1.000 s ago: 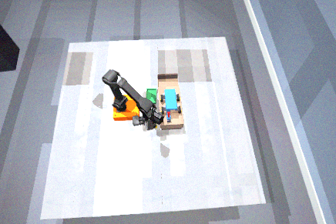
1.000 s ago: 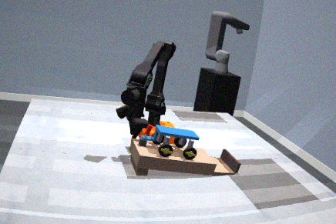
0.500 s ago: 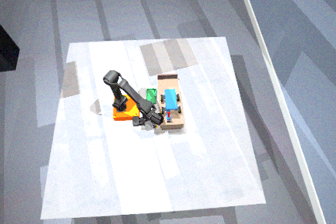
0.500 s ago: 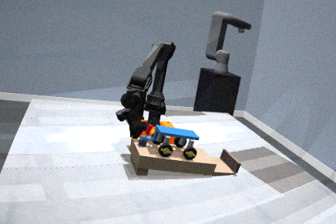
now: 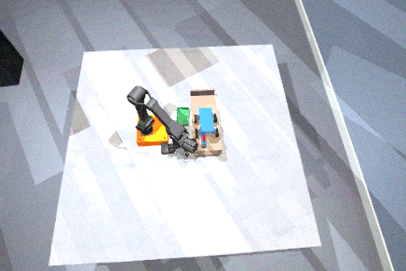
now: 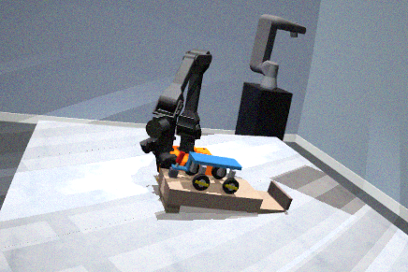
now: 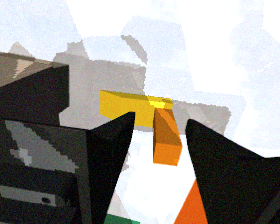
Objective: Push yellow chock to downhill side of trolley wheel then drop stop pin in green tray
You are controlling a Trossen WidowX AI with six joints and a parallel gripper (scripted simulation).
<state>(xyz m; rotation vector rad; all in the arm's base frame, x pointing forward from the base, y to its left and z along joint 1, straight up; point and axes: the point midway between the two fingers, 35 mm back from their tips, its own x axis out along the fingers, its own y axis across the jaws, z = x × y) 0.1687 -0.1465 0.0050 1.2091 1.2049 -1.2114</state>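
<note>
Right now the blue trolley is 16 cm ahead of my gripper tip, 11 cm to the left of it and 8 cm above it. From my gripper tip the other things lie so: red-headed stop pin 13 cm ahead, 10 cm above, 1 cm to the left; then tan ramp 16 cm ahead, 12 cm to the left, 2 cm above; then yellow chock 2 cm ahead, 1 cm below.
</note>
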